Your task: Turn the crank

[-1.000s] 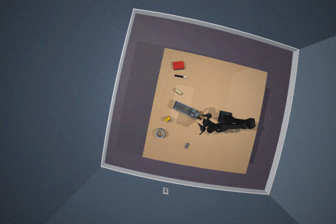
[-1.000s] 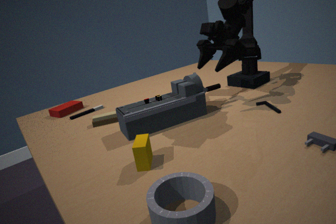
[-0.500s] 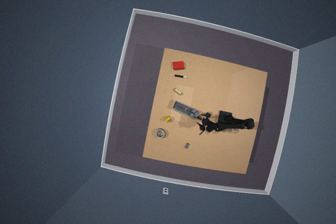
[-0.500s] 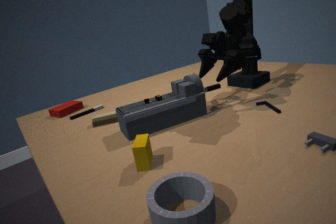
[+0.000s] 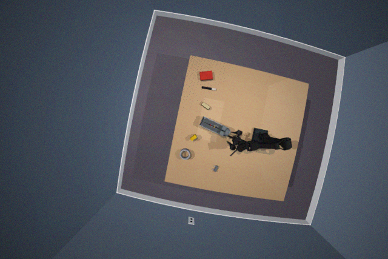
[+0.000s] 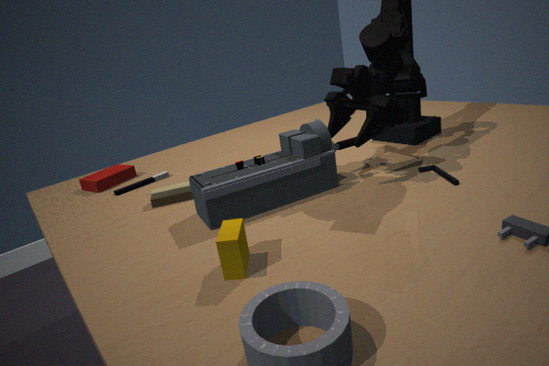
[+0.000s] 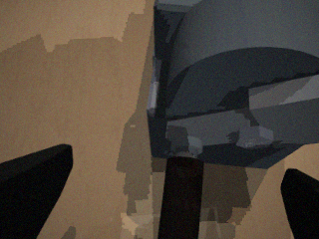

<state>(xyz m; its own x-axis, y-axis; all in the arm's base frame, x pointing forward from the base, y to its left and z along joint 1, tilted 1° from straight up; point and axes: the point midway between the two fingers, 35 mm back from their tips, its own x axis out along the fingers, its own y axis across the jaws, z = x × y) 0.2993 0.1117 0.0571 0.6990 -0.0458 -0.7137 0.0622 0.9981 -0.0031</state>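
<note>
Right now my gripper tip is 2 cm past the black crank handle and 1 cm above it. The rest, counted from my gripper tip: black hex key 13 cm behind, 11 cm to the left, 8 cm below; then red pointer 20 cm ahead, 4 cm to the right; then yellow block 30 cm ahead, 13 cm to the left, 5 cm below.
</note>
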